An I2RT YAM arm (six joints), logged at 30 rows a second.
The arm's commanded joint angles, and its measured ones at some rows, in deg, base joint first. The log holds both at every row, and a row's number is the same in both.
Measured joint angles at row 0:
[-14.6, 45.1, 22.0, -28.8, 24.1, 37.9]
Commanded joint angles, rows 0 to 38:
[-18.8, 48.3, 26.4, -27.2, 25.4, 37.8]
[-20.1, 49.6, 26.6, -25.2, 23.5, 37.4]
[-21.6, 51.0, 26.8, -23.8, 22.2, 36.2]
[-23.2, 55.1, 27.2, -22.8, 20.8, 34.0]
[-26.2, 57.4, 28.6, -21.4, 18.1, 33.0]
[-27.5, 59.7, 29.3, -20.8, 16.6, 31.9]
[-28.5, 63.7, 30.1, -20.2, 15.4, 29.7]
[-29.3, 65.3, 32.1, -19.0, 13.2, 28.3]
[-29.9, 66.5, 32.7, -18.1, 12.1, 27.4]
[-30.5, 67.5, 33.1, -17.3, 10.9, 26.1]
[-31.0, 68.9, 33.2, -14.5, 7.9, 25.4]
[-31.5, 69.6, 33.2, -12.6, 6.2, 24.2]
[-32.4, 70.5, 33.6, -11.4, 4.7, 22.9]
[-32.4, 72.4, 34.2, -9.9, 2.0, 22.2]
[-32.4, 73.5, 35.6, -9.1, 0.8, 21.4]
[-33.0, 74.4, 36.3, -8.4, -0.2, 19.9]
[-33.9, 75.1, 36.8, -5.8, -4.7, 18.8]
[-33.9, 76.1, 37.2, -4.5, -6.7, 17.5]
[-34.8, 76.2, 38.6, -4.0, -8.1, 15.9]
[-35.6, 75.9, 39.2, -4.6, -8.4, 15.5]
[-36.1, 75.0, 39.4, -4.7, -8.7, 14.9]
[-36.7, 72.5, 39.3, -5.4, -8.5, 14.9]
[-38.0, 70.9, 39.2, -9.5, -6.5, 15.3]
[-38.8, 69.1, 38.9, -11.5, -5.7, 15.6]
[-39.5, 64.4, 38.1, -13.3, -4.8, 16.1]
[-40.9, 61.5, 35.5, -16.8, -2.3, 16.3]
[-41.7, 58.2, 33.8, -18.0, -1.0, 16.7]
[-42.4, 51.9, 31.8, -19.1, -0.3, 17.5]
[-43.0, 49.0, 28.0, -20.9, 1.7, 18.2]
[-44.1, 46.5, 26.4, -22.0, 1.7, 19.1]
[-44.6, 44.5, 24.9, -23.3, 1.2, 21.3]
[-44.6, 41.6, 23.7, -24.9, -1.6, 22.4]
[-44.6, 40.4, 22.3, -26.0, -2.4, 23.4]
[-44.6, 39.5, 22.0, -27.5, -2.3, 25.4]
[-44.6, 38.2, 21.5, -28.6, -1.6, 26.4]
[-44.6, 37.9, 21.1, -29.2, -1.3, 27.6]
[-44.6, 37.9, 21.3, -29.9, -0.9, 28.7]
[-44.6, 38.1, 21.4, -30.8, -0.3, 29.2]
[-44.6, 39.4, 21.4, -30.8, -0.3, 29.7]
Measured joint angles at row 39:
[-44.4, 39.1, 20.7, -28.1, -1.0, 25.7]
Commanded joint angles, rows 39 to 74:
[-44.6, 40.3, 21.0, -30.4, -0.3, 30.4]
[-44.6, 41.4, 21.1, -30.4, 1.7, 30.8]
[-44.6, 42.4, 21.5, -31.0, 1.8, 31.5]
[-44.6, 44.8, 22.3, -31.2, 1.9, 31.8]
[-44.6, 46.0, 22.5, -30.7, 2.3, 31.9]
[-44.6, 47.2, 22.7, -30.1, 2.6, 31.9]
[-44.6, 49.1, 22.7, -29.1, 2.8, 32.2]
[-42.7, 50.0, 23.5, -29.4, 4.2, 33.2]
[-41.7, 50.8, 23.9, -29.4, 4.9, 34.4]
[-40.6, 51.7, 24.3, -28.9, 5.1, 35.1]
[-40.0, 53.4, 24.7, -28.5, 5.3, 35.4]
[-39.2, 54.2, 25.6, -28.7, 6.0, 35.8]
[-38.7, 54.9, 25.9, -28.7, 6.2, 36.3]
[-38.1, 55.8, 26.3, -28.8, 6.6, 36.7]
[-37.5, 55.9, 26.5, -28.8, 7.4, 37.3]
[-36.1, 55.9, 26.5, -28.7, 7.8, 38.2]
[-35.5, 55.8, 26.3, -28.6, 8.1, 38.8]
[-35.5, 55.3, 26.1, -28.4, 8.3, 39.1]
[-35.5, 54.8, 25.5, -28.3, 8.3, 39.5]
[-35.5, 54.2, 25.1, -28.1, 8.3, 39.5]
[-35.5, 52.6, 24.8, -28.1, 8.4, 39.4]
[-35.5, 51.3, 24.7, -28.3, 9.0, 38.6]
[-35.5, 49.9, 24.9, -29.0, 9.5, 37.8]
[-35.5, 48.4, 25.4, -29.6, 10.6, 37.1]
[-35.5, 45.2, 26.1, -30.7, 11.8, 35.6]
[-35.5, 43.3, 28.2, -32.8, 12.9, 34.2]
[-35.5, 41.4, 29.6, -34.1, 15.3, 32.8]
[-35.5, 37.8, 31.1, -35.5, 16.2, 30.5]
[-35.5, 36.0, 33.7, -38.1, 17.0, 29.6]
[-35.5, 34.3, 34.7, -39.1, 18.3, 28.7]
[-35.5, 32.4, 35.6, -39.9, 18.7, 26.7]
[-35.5, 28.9, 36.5, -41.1, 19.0, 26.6]
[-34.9, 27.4, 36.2, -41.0, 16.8, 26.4]
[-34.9, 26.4, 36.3, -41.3, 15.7, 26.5]
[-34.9, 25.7, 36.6, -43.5, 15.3, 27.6]
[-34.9, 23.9, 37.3, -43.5, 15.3, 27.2]
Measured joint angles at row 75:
[-35.2, 26.4, 34.9, -40.3, 13.3, 29.3]
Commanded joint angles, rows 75 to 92:
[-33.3, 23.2, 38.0, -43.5, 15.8, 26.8]
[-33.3, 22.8, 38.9, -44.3, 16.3, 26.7]
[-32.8, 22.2, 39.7, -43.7, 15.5, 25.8]
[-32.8, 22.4, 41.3, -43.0, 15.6, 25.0]
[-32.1, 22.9, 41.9, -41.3, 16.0, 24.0]
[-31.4, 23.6, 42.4, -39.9, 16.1, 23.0]
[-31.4, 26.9, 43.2, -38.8, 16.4, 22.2]
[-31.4, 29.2, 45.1, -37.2, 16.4, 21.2]
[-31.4, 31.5, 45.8, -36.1, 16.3, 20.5]
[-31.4, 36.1, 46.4, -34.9, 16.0, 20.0]
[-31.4, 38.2, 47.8, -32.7, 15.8, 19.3]
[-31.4, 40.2, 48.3, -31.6, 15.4, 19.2]
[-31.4, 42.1, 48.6, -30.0, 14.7, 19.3]
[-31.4, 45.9, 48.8, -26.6, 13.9, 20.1]
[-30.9, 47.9, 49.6, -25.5, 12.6, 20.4]
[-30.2, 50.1, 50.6, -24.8, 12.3, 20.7]
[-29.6, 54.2, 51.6, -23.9, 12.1, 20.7]
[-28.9, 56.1, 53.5, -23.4, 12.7, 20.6]
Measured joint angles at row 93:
[-30.4, 52.1, 48.0, -33.4, 12.6, 21.8]
